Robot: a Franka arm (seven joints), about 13 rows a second.
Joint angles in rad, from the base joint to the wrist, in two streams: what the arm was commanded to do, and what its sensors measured. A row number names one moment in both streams.
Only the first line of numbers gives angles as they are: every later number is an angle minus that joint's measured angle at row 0.
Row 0, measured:
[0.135 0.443 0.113 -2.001 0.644 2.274 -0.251]
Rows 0 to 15, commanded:
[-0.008 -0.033 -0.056 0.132 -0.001 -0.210 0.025]
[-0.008 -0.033 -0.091 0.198 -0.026 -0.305 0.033]
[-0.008 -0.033 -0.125 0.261 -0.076 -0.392 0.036]
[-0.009 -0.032 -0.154 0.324 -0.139 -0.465 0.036]
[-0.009 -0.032 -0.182 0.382 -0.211 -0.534 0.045]
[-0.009 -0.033 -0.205 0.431 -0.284 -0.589 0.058]
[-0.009 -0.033 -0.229 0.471 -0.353 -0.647 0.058]
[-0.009 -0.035 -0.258 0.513 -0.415 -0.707 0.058]
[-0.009 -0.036 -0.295 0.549 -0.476 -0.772 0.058]
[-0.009 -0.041 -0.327 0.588 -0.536 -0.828 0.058]
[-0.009 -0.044 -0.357 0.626 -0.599 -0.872 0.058]
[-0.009 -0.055 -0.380 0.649 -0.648 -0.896 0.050]
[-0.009 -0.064 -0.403 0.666 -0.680 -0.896 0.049]
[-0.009 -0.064 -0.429 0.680 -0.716 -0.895 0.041]
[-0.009 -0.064 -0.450 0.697 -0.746 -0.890 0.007]
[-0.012 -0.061 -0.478 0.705 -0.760 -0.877 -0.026]
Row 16, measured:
[-0.015 -0.066 -0.442 0.673 -0.724 -0.869 0.021]
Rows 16 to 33, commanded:
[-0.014 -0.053 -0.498 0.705 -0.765 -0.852 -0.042]
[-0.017 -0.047 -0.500 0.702 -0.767 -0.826 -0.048]
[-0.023 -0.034 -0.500 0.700 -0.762 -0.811 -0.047]
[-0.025 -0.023 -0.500 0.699 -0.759 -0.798 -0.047]
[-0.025 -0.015 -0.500 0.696 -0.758 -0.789 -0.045]
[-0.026 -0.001 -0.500 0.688 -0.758 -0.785 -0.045]
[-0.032 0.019 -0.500 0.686 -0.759 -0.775 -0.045]
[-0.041 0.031 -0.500 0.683 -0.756 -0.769 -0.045]
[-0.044 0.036 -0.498 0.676 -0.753 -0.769 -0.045]
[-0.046 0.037 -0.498 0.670 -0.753 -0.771 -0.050]
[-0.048 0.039 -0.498 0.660 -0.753 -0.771 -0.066]
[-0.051 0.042 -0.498 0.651 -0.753 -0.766 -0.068]
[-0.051 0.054 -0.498 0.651 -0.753 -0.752 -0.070]
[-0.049 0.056 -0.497 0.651 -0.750 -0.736 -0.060]
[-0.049 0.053 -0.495 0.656 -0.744 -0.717 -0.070]
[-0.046 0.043 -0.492 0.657 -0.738 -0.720 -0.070]
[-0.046 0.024 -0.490 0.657 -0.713 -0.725 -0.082]
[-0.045 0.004 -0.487 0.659 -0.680 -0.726 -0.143]
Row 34, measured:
[-0.042 0.056 -0.497 0.665 -0.723 -0.723 -0.073]
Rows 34 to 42, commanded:
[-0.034 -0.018 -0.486 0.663 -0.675 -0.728 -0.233]
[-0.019 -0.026 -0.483 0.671 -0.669 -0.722 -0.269]
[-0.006 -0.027 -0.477 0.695 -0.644 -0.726 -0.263]
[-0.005 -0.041 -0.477 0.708 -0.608 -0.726 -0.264]
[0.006 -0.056 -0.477 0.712 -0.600 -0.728 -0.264]
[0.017 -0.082 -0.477 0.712 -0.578 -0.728 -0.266]
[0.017 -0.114 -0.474 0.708 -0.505 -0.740 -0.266]
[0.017 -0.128 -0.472 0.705 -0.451 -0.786 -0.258]
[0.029 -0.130 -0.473 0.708 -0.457 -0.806 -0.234]
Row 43, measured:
[0.024 -0.099 -0.478 0.716 -0.489 -0.764 -0.241]
